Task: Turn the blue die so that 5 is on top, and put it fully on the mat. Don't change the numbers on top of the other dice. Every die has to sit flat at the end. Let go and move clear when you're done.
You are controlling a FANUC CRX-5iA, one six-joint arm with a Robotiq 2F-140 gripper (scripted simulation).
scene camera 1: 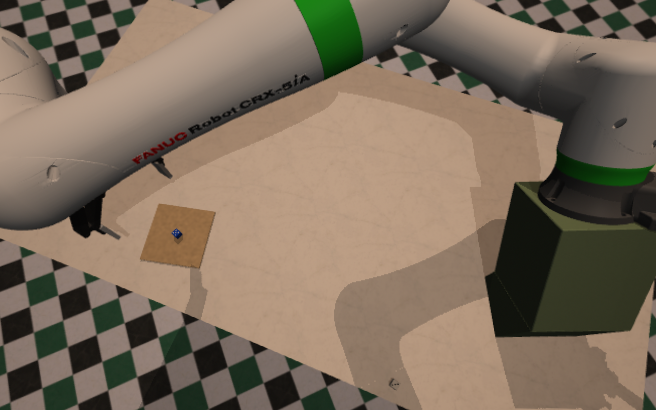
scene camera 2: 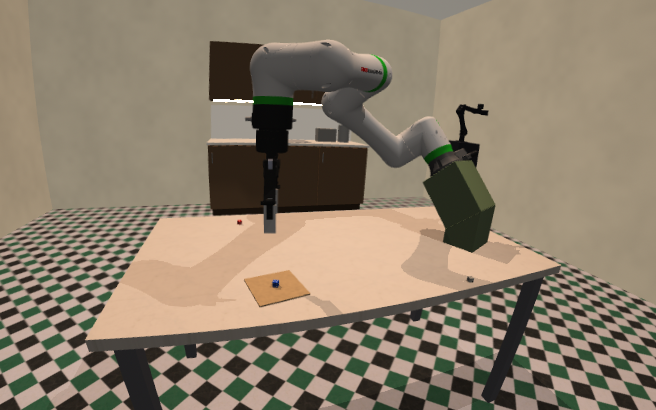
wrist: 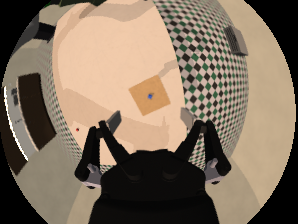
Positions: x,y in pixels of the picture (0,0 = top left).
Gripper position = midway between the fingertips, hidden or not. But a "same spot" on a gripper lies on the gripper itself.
gripper: scene camera 1; scene camera 2; wrist 150,114
brown mat: scene camera 1; scene camera 2; wrist 153,85
same spot on brown mat: [scene camera 2: 290,287] = [scene camera 1: 189,245]
same spot on gripper: [scene camera 1: 83,224] = [scene camera 2: 274,187]
